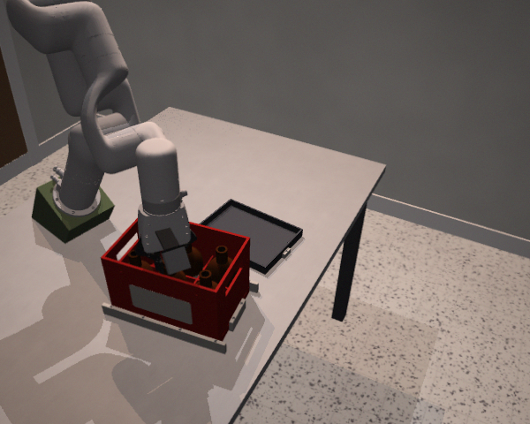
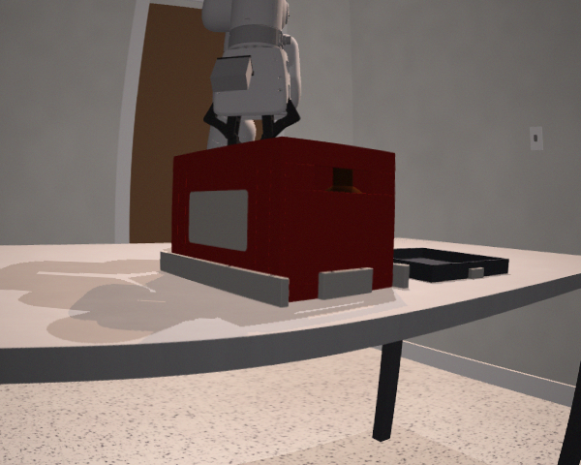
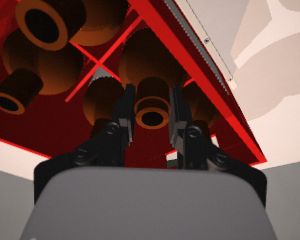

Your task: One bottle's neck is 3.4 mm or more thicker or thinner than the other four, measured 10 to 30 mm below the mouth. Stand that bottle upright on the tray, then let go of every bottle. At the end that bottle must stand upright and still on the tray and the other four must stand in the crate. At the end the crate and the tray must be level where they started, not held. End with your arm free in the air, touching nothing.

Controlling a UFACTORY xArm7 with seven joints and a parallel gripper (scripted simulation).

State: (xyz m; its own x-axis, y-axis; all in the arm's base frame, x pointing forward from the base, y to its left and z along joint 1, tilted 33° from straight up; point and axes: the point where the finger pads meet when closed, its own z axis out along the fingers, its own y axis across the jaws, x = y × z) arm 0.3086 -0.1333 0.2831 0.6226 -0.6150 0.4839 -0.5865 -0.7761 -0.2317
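Now: the red crate 90 mm below my hand and 40 mm to the left of it. Round my hand: black tray (330 mm to the left, 160 mm below, 40 mm ahead).
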